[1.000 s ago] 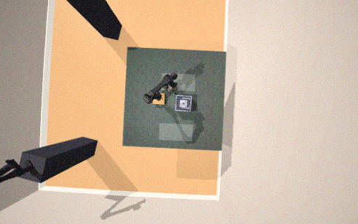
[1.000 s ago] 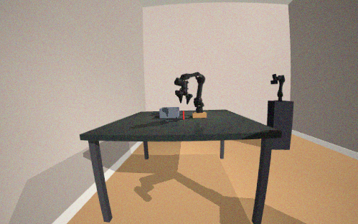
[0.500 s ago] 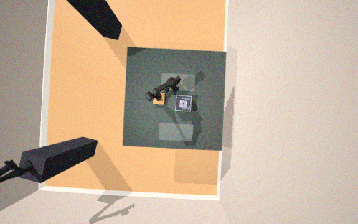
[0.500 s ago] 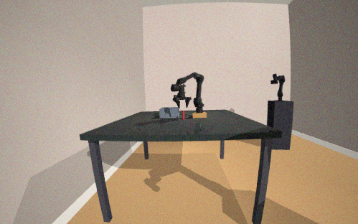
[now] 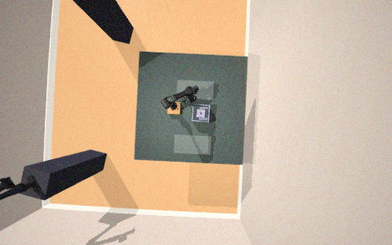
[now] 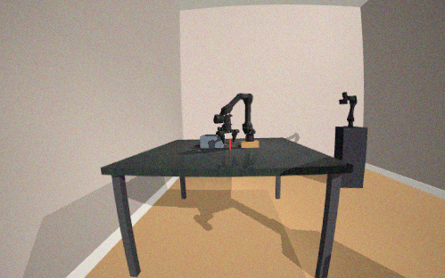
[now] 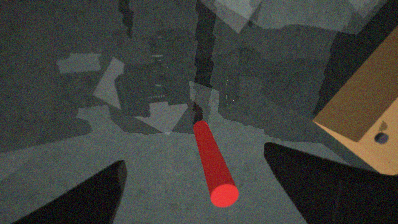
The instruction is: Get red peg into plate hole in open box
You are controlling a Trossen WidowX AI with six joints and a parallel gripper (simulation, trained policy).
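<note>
The red peg is 10 mm to the right of my gripper tip, 10 mm below it and 10 mm behind it. Also, from my gripper tip: plate 180 mm ahead, 160 mm to the right; then grey box 180 mm ahead, 160 mm to the right, 20 mm below.
</note>
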